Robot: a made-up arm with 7 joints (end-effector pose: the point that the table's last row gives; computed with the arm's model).
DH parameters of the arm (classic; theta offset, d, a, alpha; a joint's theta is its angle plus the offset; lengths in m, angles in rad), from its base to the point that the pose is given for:
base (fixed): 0 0 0 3.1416
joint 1: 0 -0.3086 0 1.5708
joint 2: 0 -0.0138 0 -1.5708
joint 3: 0 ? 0 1.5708
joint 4: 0 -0.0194 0 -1.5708
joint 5: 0 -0.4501 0 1.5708
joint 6: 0 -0.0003 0 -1.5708
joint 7: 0 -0.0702 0 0
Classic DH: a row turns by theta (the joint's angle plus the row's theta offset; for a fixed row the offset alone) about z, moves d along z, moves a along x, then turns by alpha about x.
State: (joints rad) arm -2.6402 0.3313 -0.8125 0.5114 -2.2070 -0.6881 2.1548
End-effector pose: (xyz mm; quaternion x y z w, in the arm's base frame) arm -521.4 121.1 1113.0 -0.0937 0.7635 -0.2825 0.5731
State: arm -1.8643 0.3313 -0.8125 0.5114 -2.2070 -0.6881 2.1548
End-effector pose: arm -287.4 451.6 1113.0 0.2021 0.7423 -0.4783 0.4236
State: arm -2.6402 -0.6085 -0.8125 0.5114 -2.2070 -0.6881 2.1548
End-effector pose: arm 233.5 -292.7 1199.3 -0.0710 0.9698 -0.0484 0.2282
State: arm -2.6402 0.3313 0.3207 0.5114 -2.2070 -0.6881 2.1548
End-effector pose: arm -390.3 386.4 1108.7 0.4199 0.6870 -0.4202 0.4186
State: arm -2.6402 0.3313 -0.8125 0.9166 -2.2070 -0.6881 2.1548
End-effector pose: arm -615.7 51.6 946.9 -0.0438 0.6513 -0.2253 0.7233
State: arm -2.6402 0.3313 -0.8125 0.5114 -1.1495 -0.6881 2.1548
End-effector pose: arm -493.2 141.9 1141.2 0.3933 0.7991 -0.1805 0.4174
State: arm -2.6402 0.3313 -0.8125 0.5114 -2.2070 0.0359 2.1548
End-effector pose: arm -503.7 95.4 1151.8 -0.2018 0.9094 -0.0569 0.3592
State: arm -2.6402 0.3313 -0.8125 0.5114 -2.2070 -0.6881 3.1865
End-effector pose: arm -521.4 121.1 1113.0 0.2951 0.7104 0.0370 0.6378
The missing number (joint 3, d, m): -0.5016
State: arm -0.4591 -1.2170 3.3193 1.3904 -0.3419 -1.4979 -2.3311
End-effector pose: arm -722.8 -239.3 137.7 -0.8057 0.2928 -0.4644 0.2223
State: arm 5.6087 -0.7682 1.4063 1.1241 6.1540 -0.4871 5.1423
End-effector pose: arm -93.3 -662.9 884.1 -0.8298 -0.3354 -0.1873 0.4048
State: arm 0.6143 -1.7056 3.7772 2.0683 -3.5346 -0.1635 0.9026
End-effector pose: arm -5.8 329.6 -75.6 -0.4511 -0.0395 0.8813 0.1349
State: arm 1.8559 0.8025 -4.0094 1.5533 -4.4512 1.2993 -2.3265
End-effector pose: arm -338.6 -30.0 939.5 -0.6029 -0.7357 0.2902 0.1055
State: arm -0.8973 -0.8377 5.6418 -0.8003 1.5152 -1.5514 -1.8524
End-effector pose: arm -366.9 -730.4 635.5 0.5021 0.0383 0.8346 0.2231
